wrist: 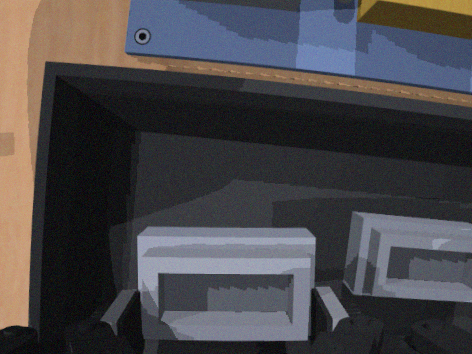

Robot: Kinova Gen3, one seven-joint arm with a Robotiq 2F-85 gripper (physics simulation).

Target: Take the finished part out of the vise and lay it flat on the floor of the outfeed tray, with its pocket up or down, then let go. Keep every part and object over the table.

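Frame: origin at the arm's base, x right, y back, z down, level; millimetres.
Seen in the pictures: gripper, fingertip midpoint: point(226, 315).
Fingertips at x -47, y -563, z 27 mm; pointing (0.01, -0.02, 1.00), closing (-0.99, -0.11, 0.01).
Observation:
Offsets run from my fingertips to a thing's top centre. "spot": to the spot under its first point. Level surfaces: height alone.
My gripper point(226, 315) is shut on the finished part @[dy +12, dx -2, dz -20 mm] point(227, 265), a light grey block with a rectangular pocket facing the camera. One finger presses each short side. The part is inside the left portion of the black outfeed tray @[spot: dy +68, dx +68, dz +31 mm] point(46, 150), over its dark floor. It looks larger than the other grey part in the tray, so it seems nearer the camera. Its underside is hidden, and I cannot tell whether it touches the floor. The vise does not show in a recognisable way.
Another grey pocketed part @[dy -3, dx -88, dz +26 mm] point(425, 291) lies in the tray to the right, pocket toward the camera, cut off by the frame edge. A blue plate @[spot: dy +101, dx -24, dz +65 mm] point(250, 55) with a screw and a yellow block @[spot: dy +106, dx -103, dz +42 mm] point(425, 17) lies beyond the tray's far wall. Wooden table @[dz +73 mm] point(15, 225) shows at left.

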